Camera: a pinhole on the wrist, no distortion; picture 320 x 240 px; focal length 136.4 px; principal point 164.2 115.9 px. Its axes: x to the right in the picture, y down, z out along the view. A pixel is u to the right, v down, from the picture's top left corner.
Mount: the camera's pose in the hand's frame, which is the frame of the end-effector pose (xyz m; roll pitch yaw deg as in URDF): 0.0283 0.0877 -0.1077 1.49 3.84 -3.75
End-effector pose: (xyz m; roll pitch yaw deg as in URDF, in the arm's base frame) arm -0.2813 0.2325 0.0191 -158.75 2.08 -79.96
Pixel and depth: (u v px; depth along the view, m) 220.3 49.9 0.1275
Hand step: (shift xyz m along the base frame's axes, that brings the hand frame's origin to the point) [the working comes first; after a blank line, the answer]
In the camera's frame: 0.0524 -0.0617 0.1275

0.0024 -0.0848 -0.0233
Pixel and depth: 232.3 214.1 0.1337
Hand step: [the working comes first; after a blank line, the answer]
In the camera's frame: 0.0668 0.0963 0.1337

-0.1338 -0.1321 -0.0895
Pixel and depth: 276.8 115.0 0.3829
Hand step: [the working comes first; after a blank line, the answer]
In the camera's frame: 0.3161 -0.0025 0.3829

0.1042 -0.3454 -0.2681
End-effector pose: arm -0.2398 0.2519 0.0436 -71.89 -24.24 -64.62
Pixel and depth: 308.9 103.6 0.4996
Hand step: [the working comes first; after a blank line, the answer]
In the camera's frame: 0.5300 -0.0451 0.4996

0.5103 -0.2958 0.3467
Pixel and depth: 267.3 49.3 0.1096
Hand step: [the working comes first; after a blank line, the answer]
In the camera's frame: 0.0828 -0.0535 0.1096

0.0519 -0.1026 0.0232
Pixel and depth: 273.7 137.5 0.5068
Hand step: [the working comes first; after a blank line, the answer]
In the camera's frame: 0.4069 0.0803 0.5068

0.5404 -0.2215 0.1902
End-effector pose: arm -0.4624 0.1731 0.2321 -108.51 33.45 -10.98
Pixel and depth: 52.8 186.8 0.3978
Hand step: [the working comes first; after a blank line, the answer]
In the camera's frame: -0.3249 0.2068 0.3978

-0.3802 0.2812 -0.1828
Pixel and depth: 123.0 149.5 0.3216
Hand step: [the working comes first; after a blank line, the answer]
In the camera's frame: -0.0971 0.0792 0.3216

-0.1262 0.1858 -0.1647
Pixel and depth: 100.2 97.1 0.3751
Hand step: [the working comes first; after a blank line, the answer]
In the camera's frame: -0.1760 -0.0517 0.3751

-0.1215 0.2793 -0.0326
